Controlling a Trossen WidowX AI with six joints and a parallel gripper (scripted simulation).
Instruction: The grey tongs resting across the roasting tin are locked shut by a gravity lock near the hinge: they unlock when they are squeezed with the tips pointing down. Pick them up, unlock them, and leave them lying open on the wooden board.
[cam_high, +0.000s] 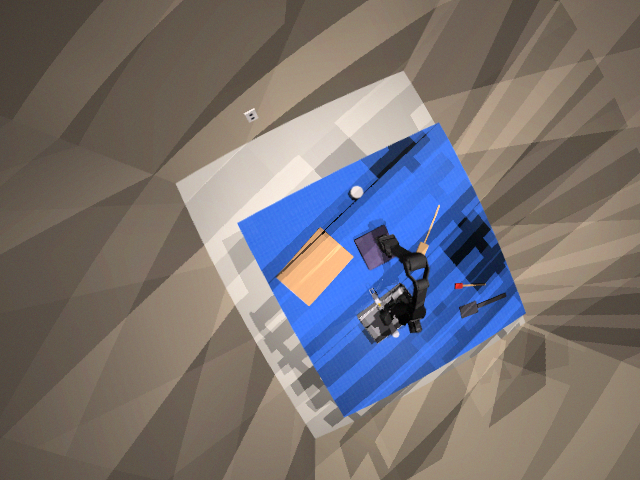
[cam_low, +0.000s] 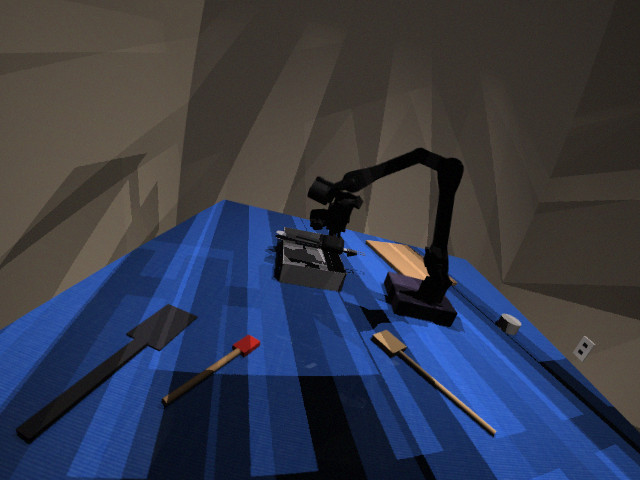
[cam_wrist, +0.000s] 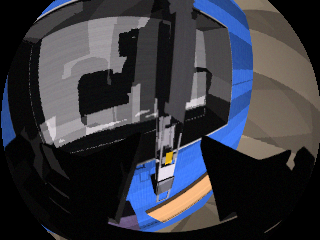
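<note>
Right now the yellow lock piece is 3 cm behind my gripper tip, 1 cm to the right of it and 1 cm below it. The rest, counted from my gripper tip: red-headed spatula (52 cm to the left, 11 cm ahead, 7 cm below); then roasting tin (5 cm below, 5 cm ahead, 3 cm to the left); then board (34 cm behind, 25 cm to the right, 7 cm below).
</note>
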